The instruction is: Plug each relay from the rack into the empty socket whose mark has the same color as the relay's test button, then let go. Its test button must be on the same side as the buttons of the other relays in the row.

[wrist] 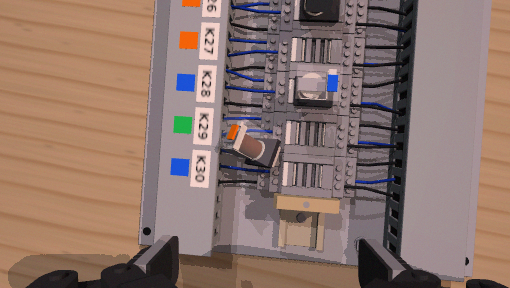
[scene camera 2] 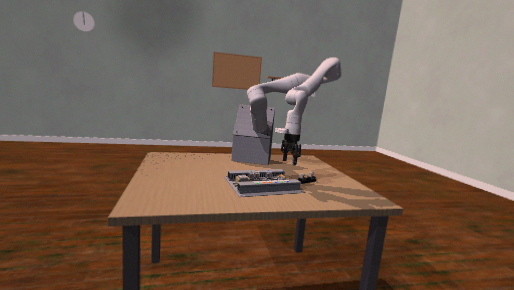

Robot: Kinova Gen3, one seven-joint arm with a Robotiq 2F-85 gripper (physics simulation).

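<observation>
My gripper is open and empty, above the table behind the relay panel in the scene view. In the wrist view, a loose relay with an orange test button lies askew over the wires and terminals, left of the K29 and K30 sockets, its button end toward the upper left. The K27 socket (orange mark), K29 socket (green mark) and K30 socket (blue mark) are empty. A relay with a blue button sits at K28, button on the right. The rack carries small pieces, too small to identify.
Another relay shows partly at the top, in the K26 row. Grey wire ducts stand along both sides of the sockets. A beige end block closes the row below K30. The arm's grey pedestal stands behind the panel.
</observation>
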